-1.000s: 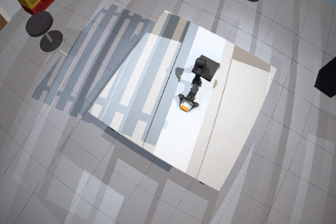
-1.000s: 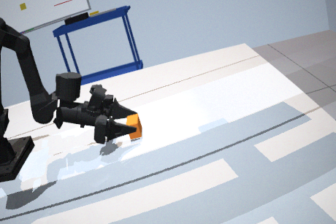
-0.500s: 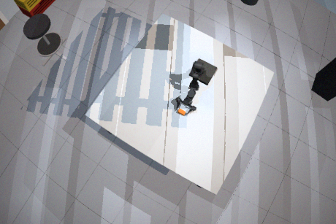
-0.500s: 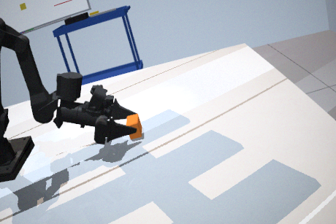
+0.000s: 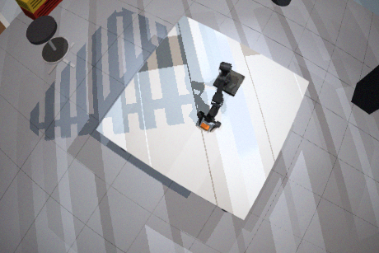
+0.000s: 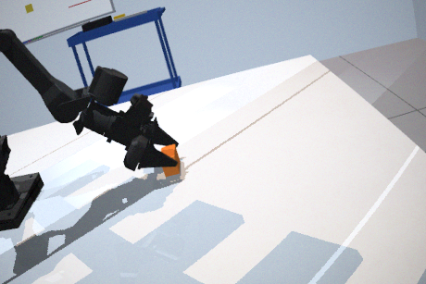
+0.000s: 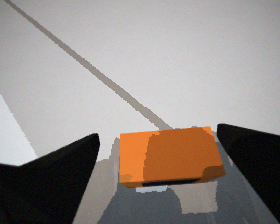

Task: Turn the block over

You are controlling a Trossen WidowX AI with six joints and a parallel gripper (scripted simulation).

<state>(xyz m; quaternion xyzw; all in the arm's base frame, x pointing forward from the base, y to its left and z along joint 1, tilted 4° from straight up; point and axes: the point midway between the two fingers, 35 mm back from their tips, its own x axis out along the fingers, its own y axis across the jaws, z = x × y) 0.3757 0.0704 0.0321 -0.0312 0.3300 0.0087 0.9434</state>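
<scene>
Now: gripper tip 3 cm past the orange block, 1 cm to the left of it and 1 cm above it.
</scene>
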